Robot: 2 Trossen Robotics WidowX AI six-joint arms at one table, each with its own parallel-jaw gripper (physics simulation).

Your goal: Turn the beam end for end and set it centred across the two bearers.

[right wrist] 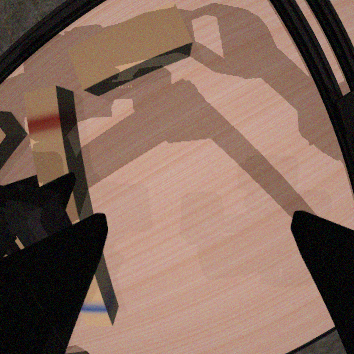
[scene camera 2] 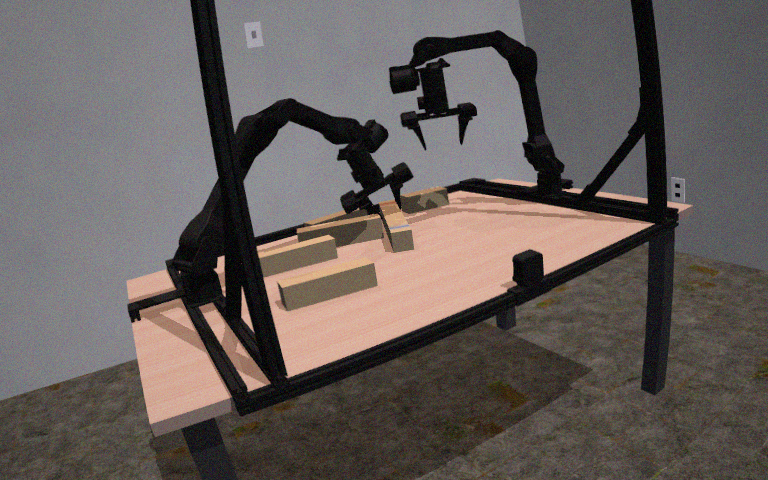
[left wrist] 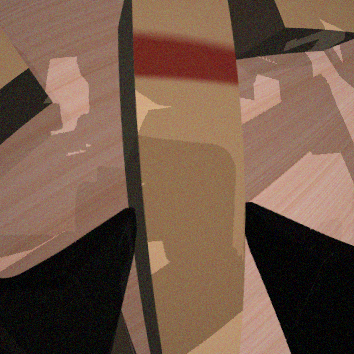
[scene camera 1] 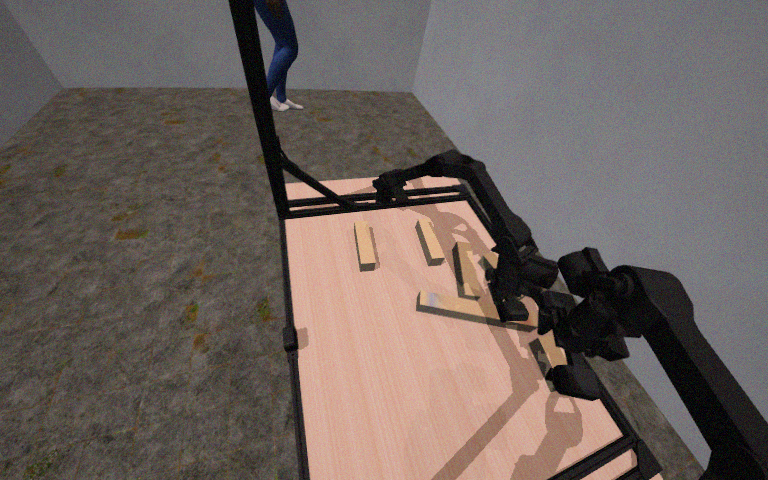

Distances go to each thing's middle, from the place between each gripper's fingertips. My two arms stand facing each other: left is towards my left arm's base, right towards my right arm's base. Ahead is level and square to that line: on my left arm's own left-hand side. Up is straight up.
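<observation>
The beam (scene camera 2: 398,230) is 17 cm to the left of my right hand and 1 cm ahead of it, and it is also 16 cm below that hand.
My left hand, meanwhile, is 60 mm past the beam and 30 mm to the right of it, as well as 10 mm above it.
</observation>
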